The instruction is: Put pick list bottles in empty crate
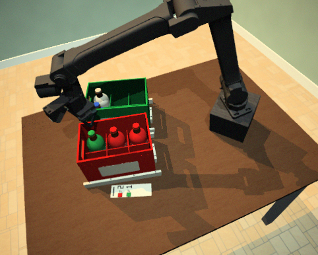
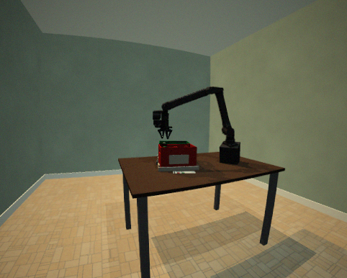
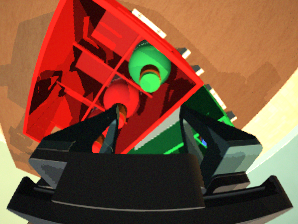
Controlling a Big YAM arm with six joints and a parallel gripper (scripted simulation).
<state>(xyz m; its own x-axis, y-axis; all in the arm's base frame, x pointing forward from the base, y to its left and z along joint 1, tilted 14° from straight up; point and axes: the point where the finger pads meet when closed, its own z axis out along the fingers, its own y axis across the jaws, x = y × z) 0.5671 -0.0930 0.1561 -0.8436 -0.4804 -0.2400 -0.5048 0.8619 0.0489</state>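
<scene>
The green bottle is 150 mm below my hand. Round my hand: blue-capped bottle (150 mm to the right, 150 mm below, 40 mm behind); then red crate (150 mm below, 80 mm behind, 60 mm to the left); then red bottle (170 mm behind, 150 mm below, 20 mm to the left).
</scene>
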